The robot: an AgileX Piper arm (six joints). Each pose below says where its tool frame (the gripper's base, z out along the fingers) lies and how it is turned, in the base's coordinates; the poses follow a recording.
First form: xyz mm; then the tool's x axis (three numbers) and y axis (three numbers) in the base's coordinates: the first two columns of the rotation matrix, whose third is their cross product.
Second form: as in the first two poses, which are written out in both.
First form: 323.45 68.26 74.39 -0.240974 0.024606 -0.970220 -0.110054 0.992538 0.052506
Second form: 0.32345 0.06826 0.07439 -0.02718 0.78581 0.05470 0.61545
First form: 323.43 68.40 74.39 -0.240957 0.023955 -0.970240 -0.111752 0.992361 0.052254
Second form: 0.32343 0.06840 0.07439 -0.02793 0.78577 0.05513 0.61542
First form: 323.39 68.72 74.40 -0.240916 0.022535 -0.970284 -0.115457 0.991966 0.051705
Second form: 0.32339 0.06872 0.07440 -0.02957 0.78569 0.05606 0.61536
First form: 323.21 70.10 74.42 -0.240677 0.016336 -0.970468 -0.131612 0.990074 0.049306
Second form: 0.32321 0.07010 0.07442 -0.03670 0.78532 0.06013 0.61507
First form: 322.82 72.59 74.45 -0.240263 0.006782 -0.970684 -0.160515 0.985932 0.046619
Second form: 0.32282 0.07259 0.07445 -0.04899 0.78454 0.06807 0.61438
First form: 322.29 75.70 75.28 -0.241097 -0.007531 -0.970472 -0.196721 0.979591 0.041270
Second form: 0.32229 0.07570 0.07528 -0.06514 0.78396 0.07721 0.61254
